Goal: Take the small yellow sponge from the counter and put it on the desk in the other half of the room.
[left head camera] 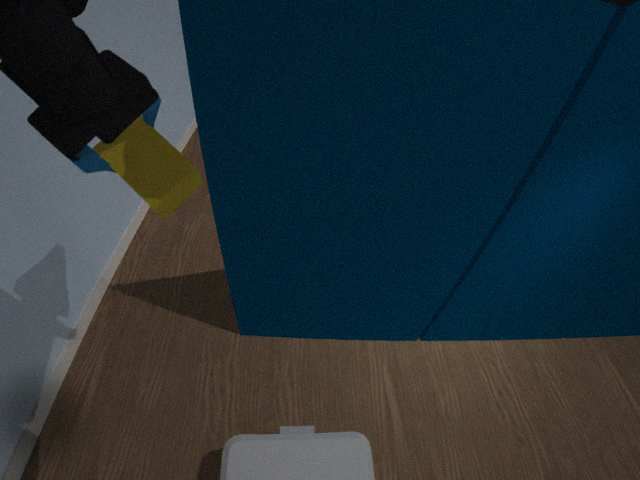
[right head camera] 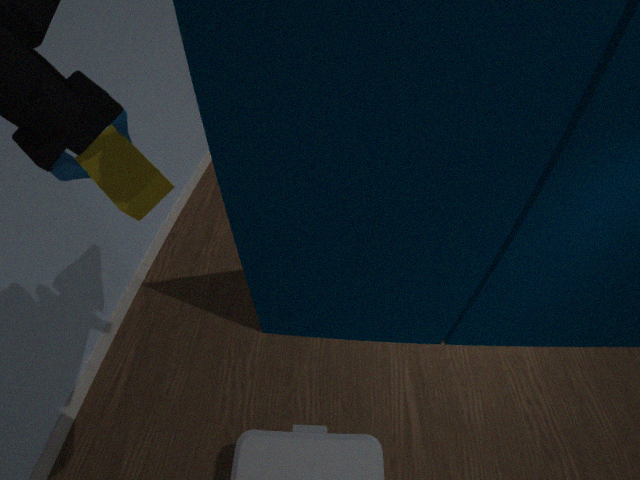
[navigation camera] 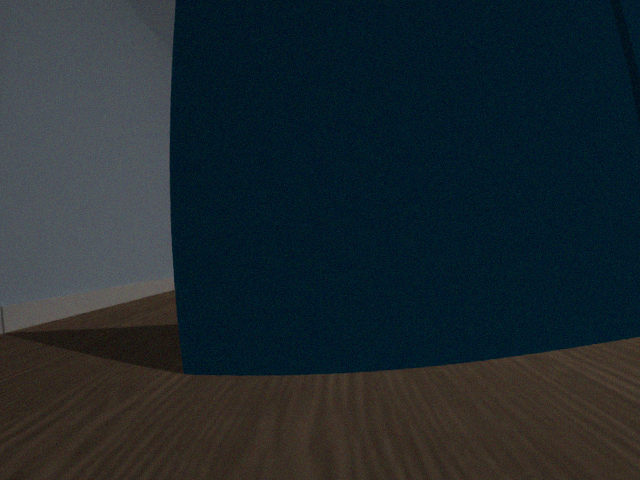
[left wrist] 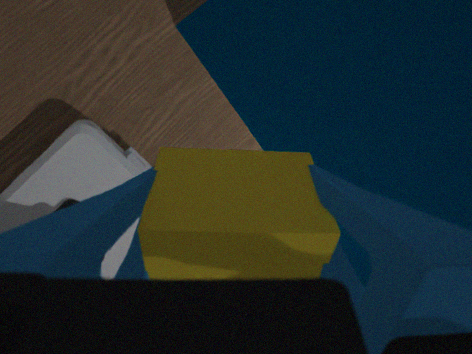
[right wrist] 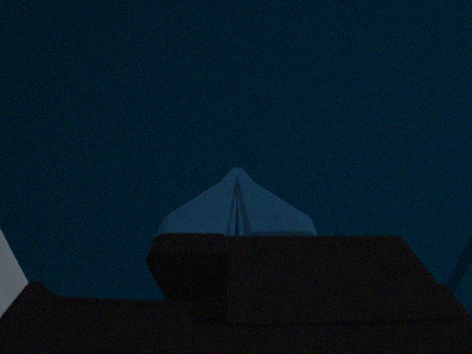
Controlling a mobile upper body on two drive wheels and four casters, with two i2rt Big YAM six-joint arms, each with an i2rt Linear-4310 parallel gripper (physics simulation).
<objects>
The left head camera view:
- left gripper: 131, 150
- small yellow sponge: 143, 158
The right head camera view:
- left gripper: 112, 158
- small yellow sponge: 126, 176
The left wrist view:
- left gripper: 235, 178
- small yellow sponge: 212, 214
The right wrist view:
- right gripper: 236, 175
</objects>
